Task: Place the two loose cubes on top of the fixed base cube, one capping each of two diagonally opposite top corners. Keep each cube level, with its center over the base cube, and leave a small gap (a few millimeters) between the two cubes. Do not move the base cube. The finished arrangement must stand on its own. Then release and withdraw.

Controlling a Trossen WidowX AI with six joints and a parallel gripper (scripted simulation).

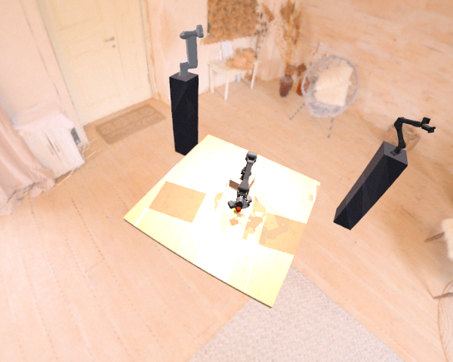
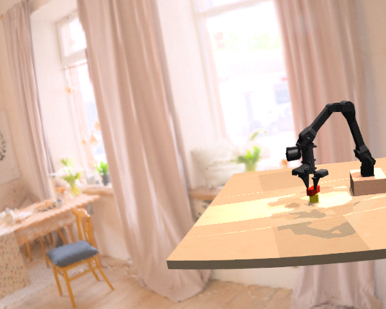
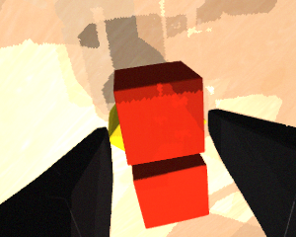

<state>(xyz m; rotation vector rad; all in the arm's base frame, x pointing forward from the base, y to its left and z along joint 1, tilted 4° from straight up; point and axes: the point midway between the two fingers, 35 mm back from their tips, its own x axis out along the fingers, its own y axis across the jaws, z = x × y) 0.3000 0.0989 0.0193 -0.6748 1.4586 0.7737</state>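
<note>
Right now the yellow cube is 1 cm behind my gripper tip, 2 cm to the right of it and 5 cm below it.
</note>
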